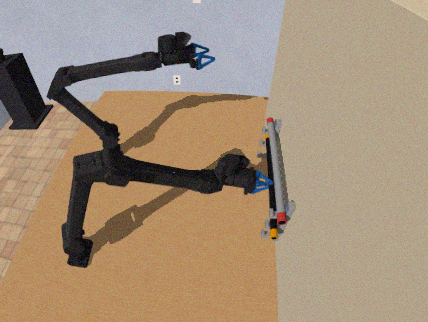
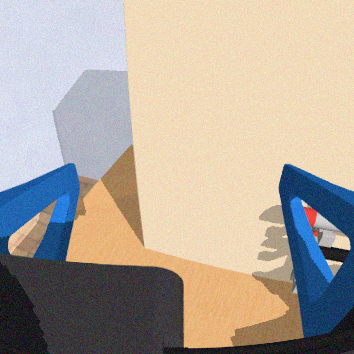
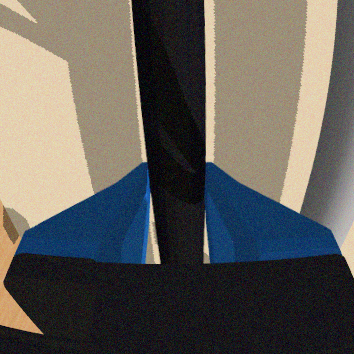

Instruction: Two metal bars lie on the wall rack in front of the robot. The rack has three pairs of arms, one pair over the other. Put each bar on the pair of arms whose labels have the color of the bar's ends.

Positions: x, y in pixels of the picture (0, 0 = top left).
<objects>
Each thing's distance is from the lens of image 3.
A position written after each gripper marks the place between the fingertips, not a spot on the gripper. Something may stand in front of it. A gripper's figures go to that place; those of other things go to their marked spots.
right gripper (image 3: 176, 173): 13 cm
black bar (image 3: 170, 49): 10 cm
</objects>
